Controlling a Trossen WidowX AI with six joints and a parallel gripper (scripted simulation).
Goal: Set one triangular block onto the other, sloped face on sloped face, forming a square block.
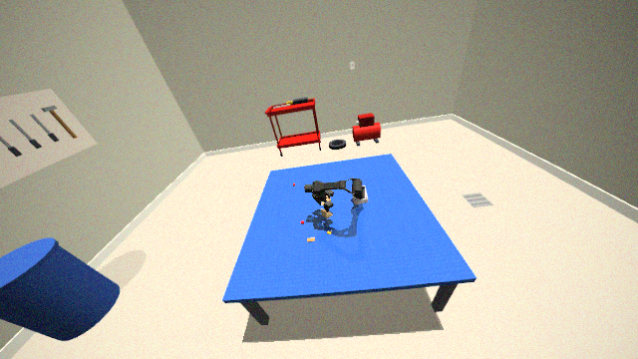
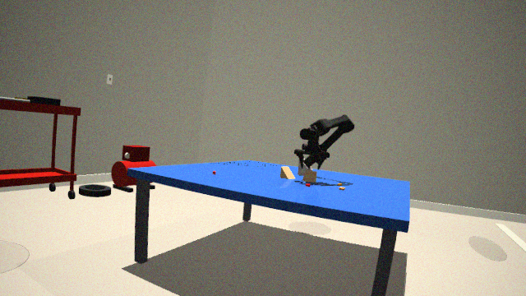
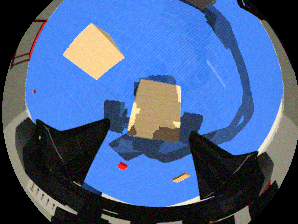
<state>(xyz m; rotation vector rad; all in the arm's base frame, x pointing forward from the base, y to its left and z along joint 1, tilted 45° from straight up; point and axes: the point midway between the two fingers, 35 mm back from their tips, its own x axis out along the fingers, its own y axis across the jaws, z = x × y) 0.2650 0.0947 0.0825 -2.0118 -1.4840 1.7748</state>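
Right now my gripper tip is 50 mm above the triangular block and 10 mm to the right of it. From my gripper tip the other things lie so: tan piece 210 mm to the left, 90 mm ahead, 60 mm below; orange bit 170 mm to the left, 60 mm below, 30 mm behind.
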